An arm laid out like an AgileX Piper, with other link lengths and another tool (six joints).
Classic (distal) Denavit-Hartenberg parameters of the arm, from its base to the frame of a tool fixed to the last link. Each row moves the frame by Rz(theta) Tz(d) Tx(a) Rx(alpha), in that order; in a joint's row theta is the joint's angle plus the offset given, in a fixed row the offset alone. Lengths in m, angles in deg.
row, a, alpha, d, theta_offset
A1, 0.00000, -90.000, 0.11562, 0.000
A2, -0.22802, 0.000, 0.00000, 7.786
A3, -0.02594, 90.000, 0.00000, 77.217
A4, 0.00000, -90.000, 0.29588, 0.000
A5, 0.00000, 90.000, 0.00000, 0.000
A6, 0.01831, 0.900, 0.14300, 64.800
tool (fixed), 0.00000, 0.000, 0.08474, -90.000
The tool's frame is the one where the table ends.
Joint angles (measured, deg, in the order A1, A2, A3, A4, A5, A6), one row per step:
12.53, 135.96, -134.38, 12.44, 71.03, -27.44
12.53, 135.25, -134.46, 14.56, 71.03, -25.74
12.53, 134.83, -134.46, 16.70, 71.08, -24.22
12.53, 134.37, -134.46, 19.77, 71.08, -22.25
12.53, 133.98, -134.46, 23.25, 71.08, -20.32
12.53, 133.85, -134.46, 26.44, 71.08, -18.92
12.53, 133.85, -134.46, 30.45, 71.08, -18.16
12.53, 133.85, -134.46, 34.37, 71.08, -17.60
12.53, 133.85, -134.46, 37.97, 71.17, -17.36
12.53, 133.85, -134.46, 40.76, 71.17, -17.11
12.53, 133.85, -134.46, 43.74, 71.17, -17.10
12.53, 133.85, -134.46, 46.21, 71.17, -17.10
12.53, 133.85, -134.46, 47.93, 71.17, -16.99
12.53, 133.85, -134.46, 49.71, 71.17, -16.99
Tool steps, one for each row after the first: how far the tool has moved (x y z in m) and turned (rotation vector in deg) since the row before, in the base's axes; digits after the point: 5 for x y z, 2 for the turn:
-0.00114, 0.00820, 0.00982, 2.79, 0.20, -1.38
-0.00178, 0.00799, 0.00678, 2.66, 0.61, -1.16
-0.00243, 0.01119, 0.00897, 3.73, 0.95, -1.45
-0.00289, 0.01223, 0.00961, 4.08, 1.19, -1.31
-0.00272, 0.01076, 0.00723, 3.56, 1.23, -0.84
-0.00351, 0.01279, 0.00819, 4.12, 1.27, -0.21
-0.00341, 0.01187, 0.00885, 3.97, 1.17, -0.04
-0.00346, 0.01027, 0.00869, 3.54, 1.00, 0.23
-0.00237, 0.00759, 0.00728, 2.77, 0.77, 0.10
-0.00252, 0.00766, 0.00814, 2.90, 0.65, 0.28
-0.00205, 0.00602, 0.00705, 2.40, 0.53, 0.24
-0.00138, 0.00402, 0.00509, 1.70, 0.45, 0.10
-0.00143, 0.00399, 0.00537, 1.73, 0.38, 0.17

